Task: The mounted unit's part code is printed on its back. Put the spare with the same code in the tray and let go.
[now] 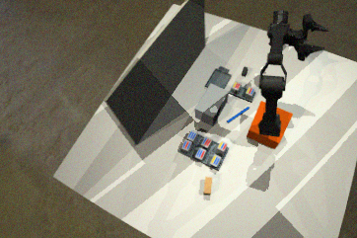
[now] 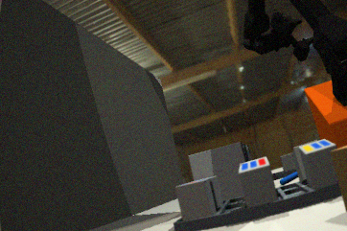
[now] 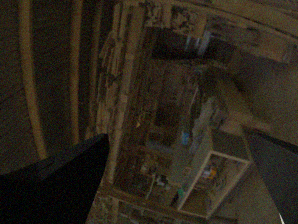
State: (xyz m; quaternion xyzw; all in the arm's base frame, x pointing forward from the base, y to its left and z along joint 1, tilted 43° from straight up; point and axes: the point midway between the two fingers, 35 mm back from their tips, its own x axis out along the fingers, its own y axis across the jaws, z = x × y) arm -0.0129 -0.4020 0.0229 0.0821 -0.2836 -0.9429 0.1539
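Now: gripper tip 460 mm to the right of the grey spare block, 380 mm above it and 210 mm short of it. Round my gripper tip: wall panel: 580 mm ahead, 290 mm to the left, 200 mm below; then blue pen: 420 mm below, 260 mm to the left, 220 mm ahead; then grey mounted unit: 370 mm below, 350 mm ahead, 300 mm to the left.
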